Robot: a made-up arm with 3 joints. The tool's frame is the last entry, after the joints.
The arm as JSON. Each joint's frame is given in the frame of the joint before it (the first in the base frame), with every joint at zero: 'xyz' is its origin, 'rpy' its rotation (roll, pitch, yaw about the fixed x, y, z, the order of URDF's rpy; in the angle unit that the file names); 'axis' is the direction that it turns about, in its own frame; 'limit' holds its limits. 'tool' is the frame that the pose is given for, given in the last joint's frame.
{
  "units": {
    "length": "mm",
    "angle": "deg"
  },
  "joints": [
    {
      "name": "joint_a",
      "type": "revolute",
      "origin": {
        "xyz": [
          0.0,
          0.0,
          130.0
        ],
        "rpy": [
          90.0,
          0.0,
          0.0
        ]
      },
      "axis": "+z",
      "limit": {
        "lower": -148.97,
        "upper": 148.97
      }
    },
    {
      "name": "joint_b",
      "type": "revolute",
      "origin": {
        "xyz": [
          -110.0,
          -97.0,
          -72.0
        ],
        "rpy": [
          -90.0,
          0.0,
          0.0
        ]
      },
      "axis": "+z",
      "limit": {
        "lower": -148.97,
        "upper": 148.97
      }
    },
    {
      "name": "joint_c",
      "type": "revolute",
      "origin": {
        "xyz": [
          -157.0,
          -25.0,
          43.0
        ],
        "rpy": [
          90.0,
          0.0,
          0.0
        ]
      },
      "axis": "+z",
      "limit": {
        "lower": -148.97,
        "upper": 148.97
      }
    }
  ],
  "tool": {
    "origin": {
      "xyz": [
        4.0,
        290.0,
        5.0
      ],
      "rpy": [
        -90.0,
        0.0,
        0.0
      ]
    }
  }
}
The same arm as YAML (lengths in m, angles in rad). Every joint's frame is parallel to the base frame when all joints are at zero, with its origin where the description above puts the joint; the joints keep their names.
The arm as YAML. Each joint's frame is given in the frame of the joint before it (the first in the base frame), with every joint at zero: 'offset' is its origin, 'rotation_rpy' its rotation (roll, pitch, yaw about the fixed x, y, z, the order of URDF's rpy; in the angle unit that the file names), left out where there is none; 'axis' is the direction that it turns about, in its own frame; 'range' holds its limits. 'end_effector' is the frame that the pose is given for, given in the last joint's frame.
length_unit: m
angle_unit: rad
chain:
  - id: joint_a
    offset: [0.0, 0.0, 0.13]
    axis: [0.0, -1.0, 0.0]
    range: [-2.6, 2.6]
  - id: joint_b
    offset: [-0.11, 0.072, -0.097]
    axis: [0.0, 0.0, 1.0]
    range: [-2.6, 2.6]
  - id: joint_c
    offset: [-0.157, -0.025, 0.043]
    axis: [0.0, -1.0, 0.0]
    range: [-2.6, 2.6]
end_effector:
  offset: [0.004, -0.005, 0.29]

